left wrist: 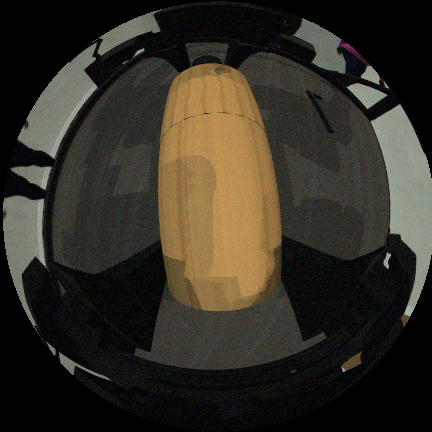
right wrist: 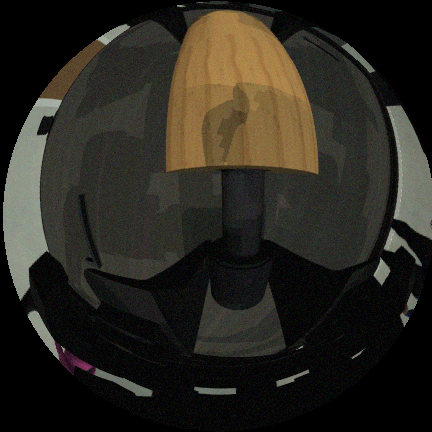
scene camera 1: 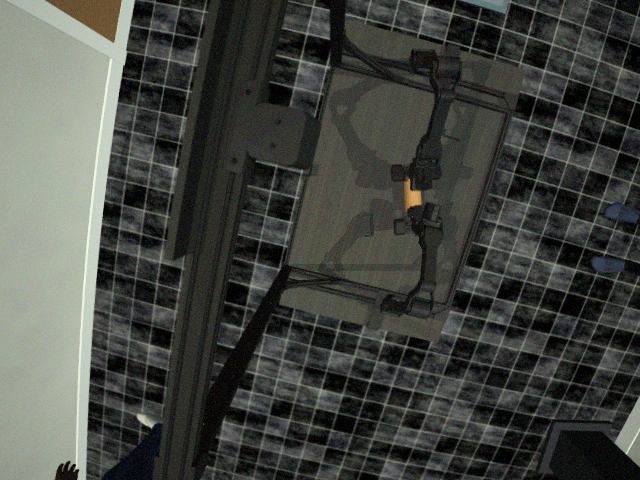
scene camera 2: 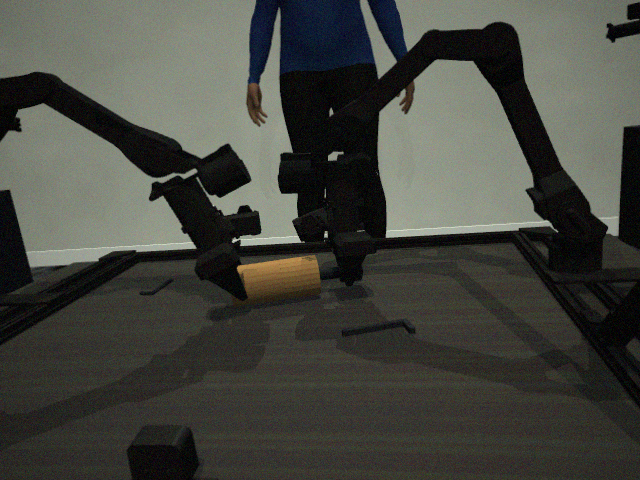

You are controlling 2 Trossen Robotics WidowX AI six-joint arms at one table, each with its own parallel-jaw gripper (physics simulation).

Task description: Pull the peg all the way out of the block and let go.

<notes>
My right gripper point(scene camera 2: 346, 282) grips a dark peg point(right wrist: 239, 262). Also in view: my left gripper point(scene camera 2: 245, 292) and a wooden block point(scene camera 2: 290, 278).
The wooden block is seen too in the left wrist view point(left wrist: 219, 220) and in the right wrist view point(right wrist: 236, 100). My left gripper shows as well in the left wrist view point(left wrist: 220, 241). My right gripper shows as well in the left wrist view point(left wrist: 207, 82) and in the right wrist view point(right wrist: 236, 245).
</notes>
